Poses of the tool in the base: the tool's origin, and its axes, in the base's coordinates. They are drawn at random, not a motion.
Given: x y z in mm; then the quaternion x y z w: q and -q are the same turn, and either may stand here.
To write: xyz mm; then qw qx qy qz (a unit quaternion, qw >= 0). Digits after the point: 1 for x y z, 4 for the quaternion.
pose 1, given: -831.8 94.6 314.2 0.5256 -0.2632 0.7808 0.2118
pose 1, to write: -831.8 94.6 314.2 0.2118 0.5256 -0.2632 0.7808
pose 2, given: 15.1 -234.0 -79.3 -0.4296 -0.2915 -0.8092 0.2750
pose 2, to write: 15.1 -234.0 -79.3 0.2750 -0.4296 -0.2915 -0.8092
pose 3, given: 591.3 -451.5 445.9 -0.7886 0.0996 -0.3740 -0.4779
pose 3, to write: 591.3 -451.5 445.9 0.4779 0.7886 -0.0996 0.3740
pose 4, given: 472.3 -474.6 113.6 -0.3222 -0.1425 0.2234 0.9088
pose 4, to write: 472.3 -474.6 113.6 0.9088 -0.3222 -0.1425 0.2234
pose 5, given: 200.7 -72.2 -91.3 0.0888 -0.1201 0.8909 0.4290
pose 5, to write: 200.7 -72.2 -91.3 0.4290 0.0888 -0.1201 0.8909
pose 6, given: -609.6 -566.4 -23.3 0.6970 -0.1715 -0.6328 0.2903
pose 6, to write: -609.6 -566.4 -23.3 0.2903 0.6970 -0.1715 -0.6328
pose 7, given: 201.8 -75.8 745.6 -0.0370 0.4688 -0.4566 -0.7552
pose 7, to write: 201.8 -75.8 745.6 0.7552 0.0370 -0.4688 0.4566
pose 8, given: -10.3 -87.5 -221.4 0.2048 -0.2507 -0.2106 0.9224
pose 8, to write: -10.3 -87.5 -221.4 0.9224 0.2048 -0.2507 -0.2106
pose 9, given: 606.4 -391.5 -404.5 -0.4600 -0.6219 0.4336 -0.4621
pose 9, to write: 606.4 -391.5 -404.5 0.4621 0.4600 0.6219 -0.4336
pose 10, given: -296.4 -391.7 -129.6 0.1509 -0.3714 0.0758 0.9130
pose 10, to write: -296.4 -391.7 -129.6 0.9130 0.1509 -0.3714 0.0758
